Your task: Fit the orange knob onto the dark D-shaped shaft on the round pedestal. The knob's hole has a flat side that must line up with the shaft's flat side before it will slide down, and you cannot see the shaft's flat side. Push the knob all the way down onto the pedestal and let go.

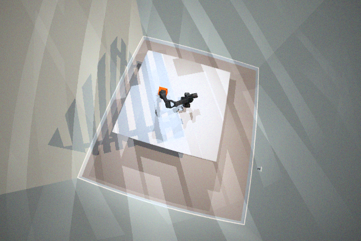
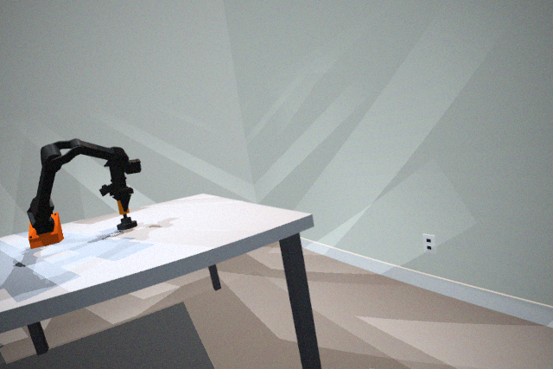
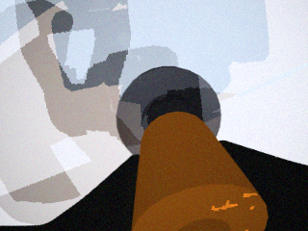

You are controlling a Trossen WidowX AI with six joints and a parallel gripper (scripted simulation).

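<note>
The orange knob is 2 cm above my gripper tip. Round my gripper tip: dark round pedestal (4 cm below).
</note>
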